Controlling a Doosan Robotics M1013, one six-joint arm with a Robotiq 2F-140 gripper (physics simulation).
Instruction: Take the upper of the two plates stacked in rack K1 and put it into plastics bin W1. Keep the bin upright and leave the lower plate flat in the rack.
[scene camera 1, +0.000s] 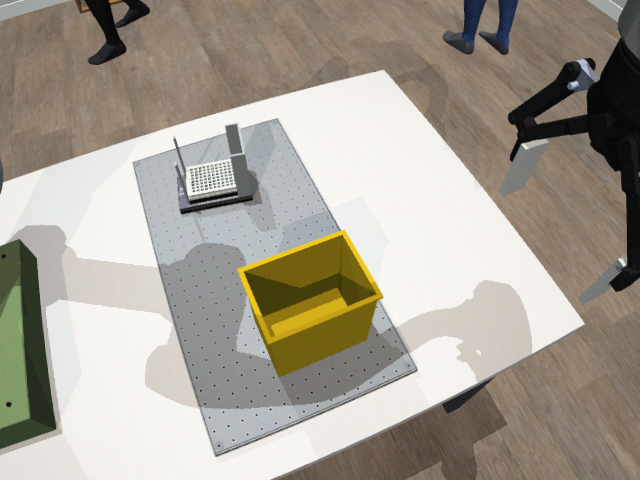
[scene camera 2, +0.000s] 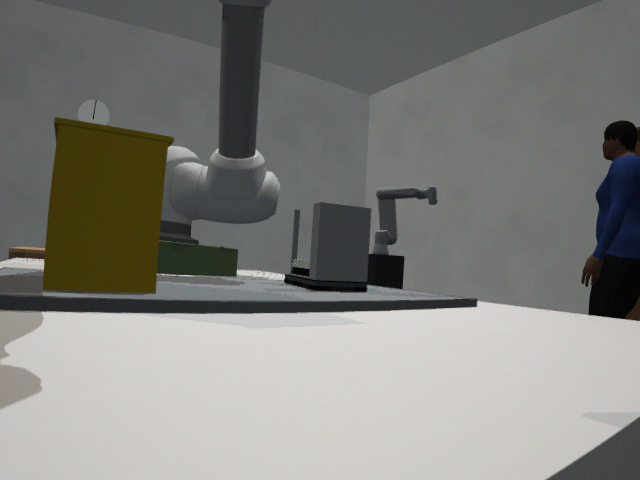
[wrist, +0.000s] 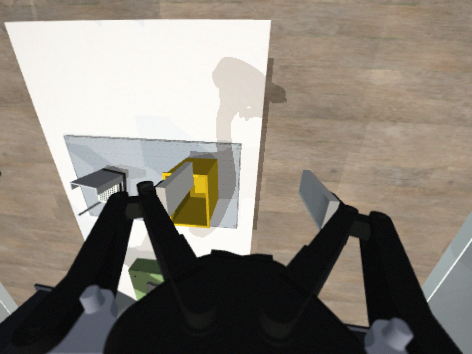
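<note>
A white perforated plate lies flat on top in rack K1; the lower plate cannot be clearly told apart beneath it. The rack has a dark base, a tall grey panel on one side and thin uprights on the other. The yellow plastics bin W1 stands upright, and the inside that shows holds no plate. My gripper is open and empty, high up and off to the side of bin and rack. It does not show in scene camera 2.
Rack and bin stand apart on a grey perforated board on the white table. A green box is at the table's far side from the gripper. People stand beyond the table.
</note>
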